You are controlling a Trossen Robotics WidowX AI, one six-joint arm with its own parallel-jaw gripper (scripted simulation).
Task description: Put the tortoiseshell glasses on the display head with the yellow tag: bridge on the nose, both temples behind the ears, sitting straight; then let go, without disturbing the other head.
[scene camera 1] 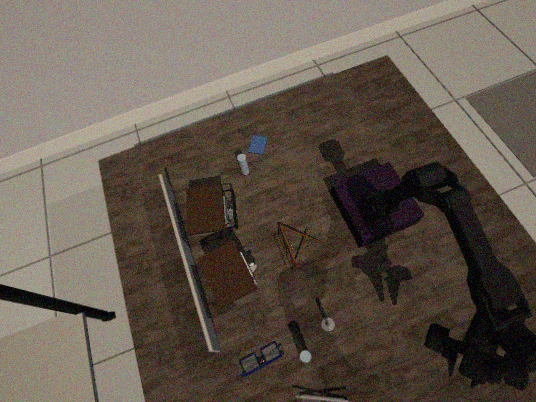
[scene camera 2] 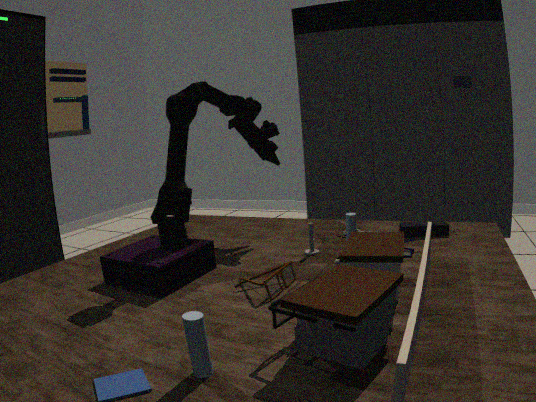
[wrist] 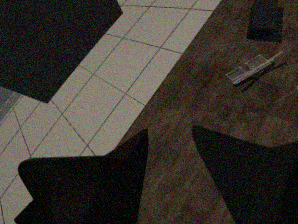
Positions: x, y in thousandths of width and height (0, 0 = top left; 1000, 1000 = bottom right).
I see my gripper (scene camera 1: 859, 947) and a long rail (scene camera 1: 396, 854).
My gripper also shows in scene camera 2 (scene camera 2: 518, 404) and in the wrist view (wrist: 569, 592).
